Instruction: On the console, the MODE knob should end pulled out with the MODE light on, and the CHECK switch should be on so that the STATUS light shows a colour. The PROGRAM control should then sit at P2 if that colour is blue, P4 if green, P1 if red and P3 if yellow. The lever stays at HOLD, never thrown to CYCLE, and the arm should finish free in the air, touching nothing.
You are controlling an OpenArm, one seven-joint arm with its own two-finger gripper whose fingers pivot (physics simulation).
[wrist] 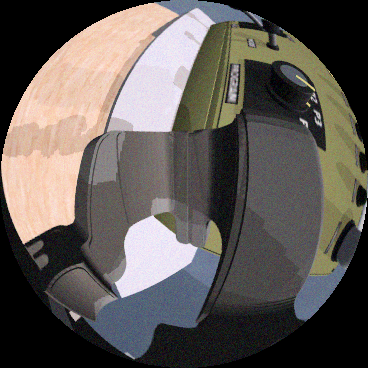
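The olive-green console (335, 210) fills the right side of the wrist view. The PROGRAM knob (292, 82) stands on its black plate (257, 95), and its yellow pointer line aims toward the P2 mark. P3 is readable; the mark nearest the gripper is partly covered. My gripper (197, 190) is shut and empty, in front of the console's lower left part. I cannot tell whether it touches the console. A thin dark post (272, 36) stands near the top beside a small unreadable label. The MODE light, STATUS light, CHECK switch and HOLD lever cannot be made out.
Dark round controls (361, 195) line the console's right edge, with a larger dark knob (350, 245) at lower right. A white panel (150, 82) runs along the console's left side. A wooden surface (60, 90) lies farther left, and a blue surface (160, 295) below.
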